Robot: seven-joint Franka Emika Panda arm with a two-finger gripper.
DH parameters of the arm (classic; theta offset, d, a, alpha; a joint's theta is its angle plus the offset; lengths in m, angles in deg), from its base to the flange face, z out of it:
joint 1: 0 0.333 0 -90
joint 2: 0 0 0 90
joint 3: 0 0.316 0.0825 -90
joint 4: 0 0 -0.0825 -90
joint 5: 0 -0.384 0 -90
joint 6: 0 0 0.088 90
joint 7: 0 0.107 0 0
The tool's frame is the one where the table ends.
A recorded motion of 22 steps. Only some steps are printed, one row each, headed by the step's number.
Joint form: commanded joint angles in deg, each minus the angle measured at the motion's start. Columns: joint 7, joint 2, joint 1, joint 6, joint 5, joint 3, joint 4.
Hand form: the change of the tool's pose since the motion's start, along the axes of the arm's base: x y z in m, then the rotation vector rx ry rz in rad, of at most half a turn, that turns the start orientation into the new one. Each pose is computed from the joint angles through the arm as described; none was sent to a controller.
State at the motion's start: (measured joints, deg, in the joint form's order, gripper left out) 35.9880 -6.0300 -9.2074 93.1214 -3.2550 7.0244 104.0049
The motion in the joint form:
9: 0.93 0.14 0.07 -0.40 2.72 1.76 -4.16
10: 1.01 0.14 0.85 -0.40 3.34 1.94 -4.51
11: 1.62 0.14 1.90 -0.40 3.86 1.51 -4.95
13: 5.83 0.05 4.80 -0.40 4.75 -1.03 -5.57
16: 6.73 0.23 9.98 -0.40 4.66 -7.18 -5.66
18: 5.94 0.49 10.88 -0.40 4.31 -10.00 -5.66
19: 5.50 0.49 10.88 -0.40 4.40 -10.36 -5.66
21: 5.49 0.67 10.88 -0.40 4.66 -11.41 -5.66
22: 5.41 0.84 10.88 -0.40 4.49 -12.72 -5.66
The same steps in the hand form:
9: 0.0051 0.0128 0.0321 -0.0523 -0.0612 0.0217
10: 0.0053 0.0206 0.0350 -0.0630 -0.0676 0.0380
11: 0.0055 0.0253 0.0387 -0.0714 -0.0756 0.0389
13: 0.0054 0.0259 0.0451 -0.0852 -0.0885 -0.0271
16: 0.0064 0.0144 0.0444 -0.0738 -0.0862 -0.0598
18: 0.0075 -0.0038 0.0420 -0.0640 -0.0802 -0.0798
19: 0.0074 -0.0075 0.0419 -0.0649 -0.0802 -0.0782
21: 0.0078 -0.0180 0.0402 -0.0686 -0.0763 -0.0958
22: 0.0079 -0.0303 0.0386 -0.0646 -0.0725 -0.1174

